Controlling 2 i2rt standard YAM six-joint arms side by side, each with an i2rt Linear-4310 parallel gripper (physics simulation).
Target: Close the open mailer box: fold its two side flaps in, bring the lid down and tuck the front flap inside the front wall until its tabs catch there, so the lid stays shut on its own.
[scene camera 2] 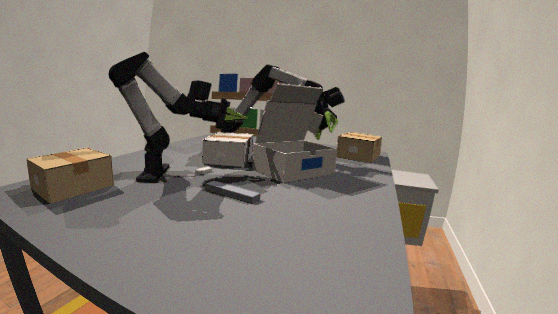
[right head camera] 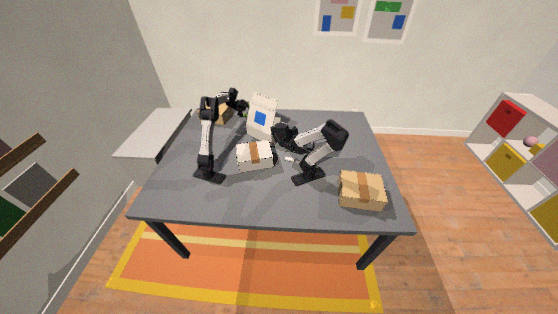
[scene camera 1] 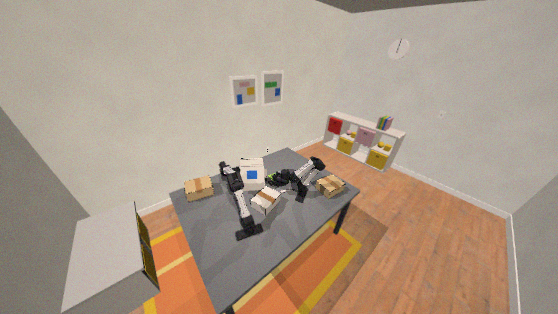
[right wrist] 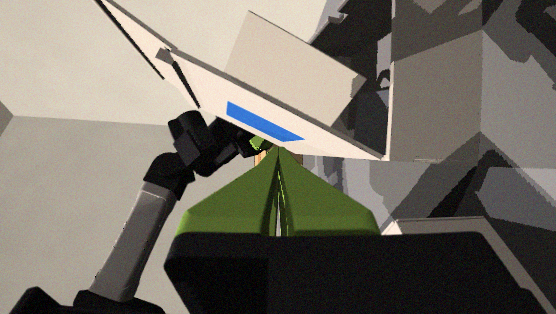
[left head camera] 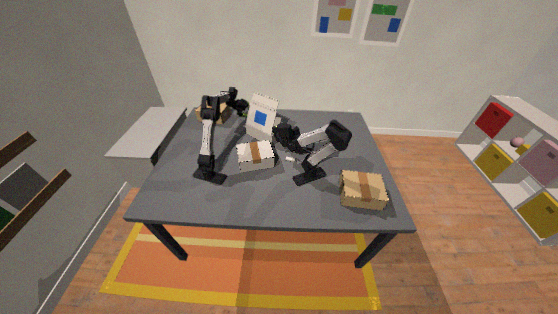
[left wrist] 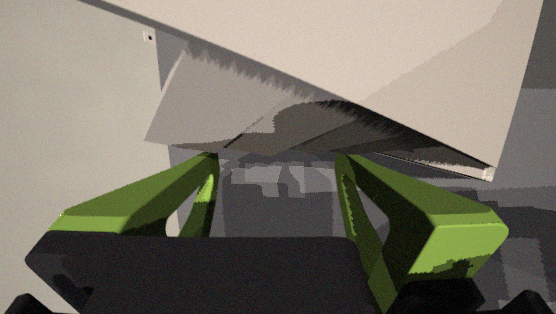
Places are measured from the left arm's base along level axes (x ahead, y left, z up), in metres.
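Pixels of known places: left gripper, between the fingertips: (scene camera 2: 324, 135) (left wrist: 277, 157); right gripper, between the fingertips: (scene camera 2: 247, 118) (right head camera: 273, 126) (scene camera 1: 268, 175) (right wrist: 278, 157) (left head camera: 274, 126); left arm's base, origin of its link: (right head camera: 209, 176) (scene camera 1: 249, 232) (left head camera: 209, 176); right arm's base, origin of its link: (scene camera 2: 153, 173) (right head camera: 308, 176) (scene camera 1: 301, 194) (left head camera: 309, 176).
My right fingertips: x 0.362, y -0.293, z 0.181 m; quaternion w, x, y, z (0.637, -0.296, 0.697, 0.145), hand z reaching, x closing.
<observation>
Ahead of a thing's pixels: the offset from my right fingertips to its top centre. "spot": to the spot under its first point.
The white mailer box @(spot: 0.231 m ahead, 0.120 m left, 0.166 m down) (scene camera 2: 320, 172) stands open on the table. Its lid (left head camera: 262, 112) (right head camera: 262, 112) (scene camera 1: 252, 173) (scene camera 2: 284, 120) (left wrist: 380, 45) (right wrist: 215, 92) stands steeply raised, with the front flap @(spot: 0.132 m ahead, 0.112 m left, 0.096 m up) (scene camera 2: 299, 93) at its top. A side flap (left wrist: 215, 102) (right wrist: 295, 72) sticks out beside the lid's inner face. My left gripper (scene camera 2: 325, 134) (left wrist: 277, 157) is open and empty near that flap, at the right of the lid in scene camera 2. My right gripper (scene camera 2: 245, 117) (right wrist: 278, 157) is shut and empty beside the lid's outer face. The other side flap is hard to make out.
A taped white box @(0.154 m back, 0.079 m left, 0.089 m down) (left head camera: 247, 157) (scene camera 2: 222, 151) stands close behind the mailer's hinge side. Brown boxes stand at the table's right front @(spot: 0.318 m back, 0.537 m right, 0.111 m down) (left head camera: 356, 199) and back left (scene camera 2: 356, 148). A grey bar @(0.139 m ahead, 0.223 m right, 0.163 m down) (scene camera 2: 232, 192) and a small white block @(0.077 m back, 0.130 m right, 0.169 m down) (scene camera 2: 203, 170) lie nearby.
</observation>
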